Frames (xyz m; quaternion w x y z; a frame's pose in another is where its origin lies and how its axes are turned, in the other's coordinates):
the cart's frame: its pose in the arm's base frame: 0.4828 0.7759 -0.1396 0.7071 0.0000 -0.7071 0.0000
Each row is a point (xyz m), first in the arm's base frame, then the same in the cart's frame.
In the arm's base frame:
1: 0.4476 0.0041 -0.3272
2: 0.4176 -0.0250 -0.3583
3: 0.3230 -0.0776 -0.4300
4: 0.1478 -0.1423 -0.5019
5: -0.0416 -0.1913 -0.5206
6: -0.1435 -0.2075 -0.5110
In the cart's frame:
1: -0.1876 -0.7718 0.0352
2: -0.2187 -0.8009 0.0652
3: -0.2904 -0.8535 0.1598
4: -0.3623 -0.9182 0.3350
5: -0.3810 -0.9672 0.5244
6: -0.3714 -0.9834 0.6263

